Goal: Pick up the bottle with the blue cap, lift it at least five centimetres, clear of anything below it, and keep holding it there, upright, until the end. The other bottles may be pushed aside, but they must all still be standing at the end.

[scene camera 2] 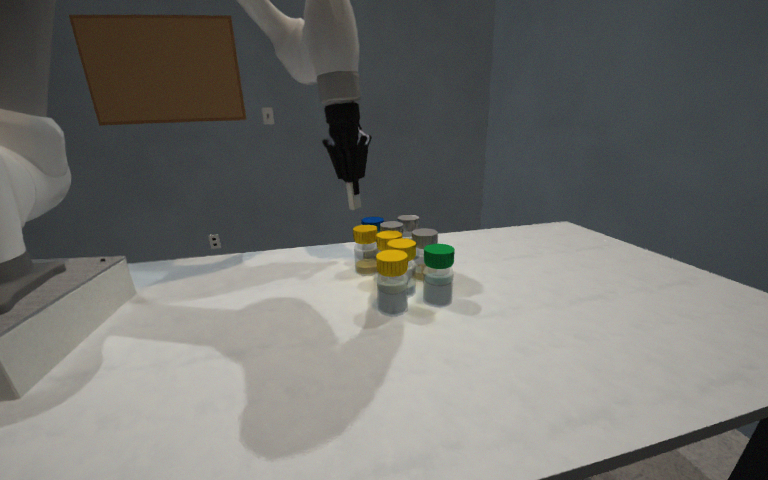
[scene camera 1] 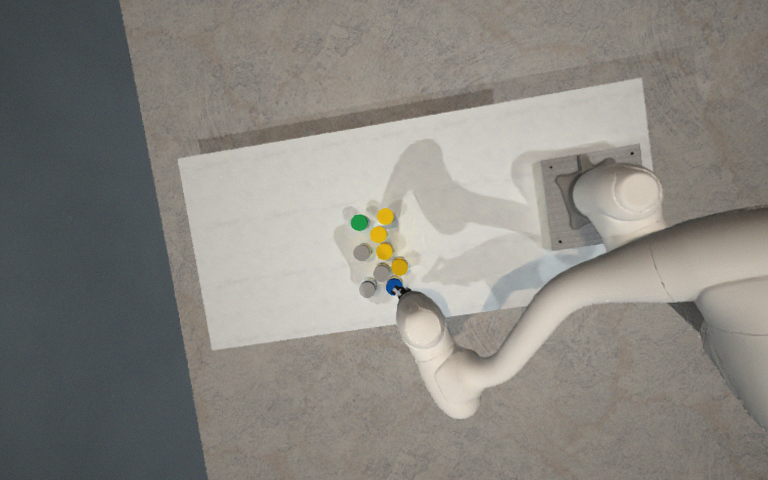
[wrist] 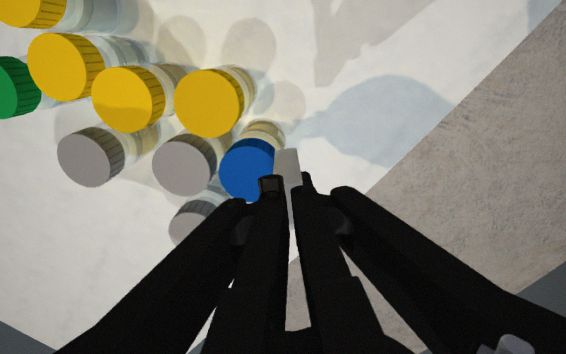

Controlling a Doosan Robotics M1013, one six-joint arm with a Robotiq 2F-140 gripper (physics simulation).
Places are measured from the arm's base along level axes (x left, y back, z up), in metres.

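Pixels of known places: gripper, fingertip midpoint: (scene camera 2: pixel 355 208) (scene camera 1: pixel 406 291) (wrist: pixel 287 166).
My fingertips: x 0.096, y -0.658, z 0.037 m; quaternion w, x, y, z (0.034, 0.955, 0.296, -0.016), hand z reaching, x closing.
Ahead of a thing's pixels: the offset from my fingertips to its top centre. Level surfaces: height alone.
The bottle with the blue cap @[dx -0.020, dy -0.035, dz -0.029 m] (scene camera 1: pixel 390 284) (scene camera 2: pixel 372 223) (wrist: pixel 246 171) stands upright at the end of the bottle group, close to a grey-capped bottle @[dx -0.077, dy -0.061, dz -0.030 m] (scene camera 1: pixel 381 271) (wrist: pixel 182 168) and a yellow-capped bottle @[dx -0.077, dy +0.004, dz -0.030 m] (scene camera 1: pixel 399 266) (scene camera 2: pixel 365 234) (wrist: pixel 208 103). My gripper (scene camera 1: pixel 398 291) (scene camera 2: pixel 353 200) (wrist: pixel 287 166) is shut and empty, its fingertips together. In the second scene view it is above the cap level and slightly left of the blue cap. In the wrist view the fingertips overlap the right edge of the blue cap. The lower part of the blue-capped bottle is mostly hidden.
Several other bottles stand in the group, including a green-capped one @[dx -0.261, dy -0.073, dz -0.030 m] (scene camera 1: pixel 359 222) (scene camera 2: pixel 438 256) (wrist: pixel 17 87) at its far end from the gripper and a grey-capped one @[dx -0.042, dy -0.123, dz -0.030 m] (scene camera 1: pixel 367 288) (scene camera 2: pixel 407 219) (wrist: pixel 189 226) beside the blue-capped one. The white table's @[dz -0.135 m] (scene camera 1: pixel 254 316) (scene camera 2: pixel 538 367) edge is near the gripper.
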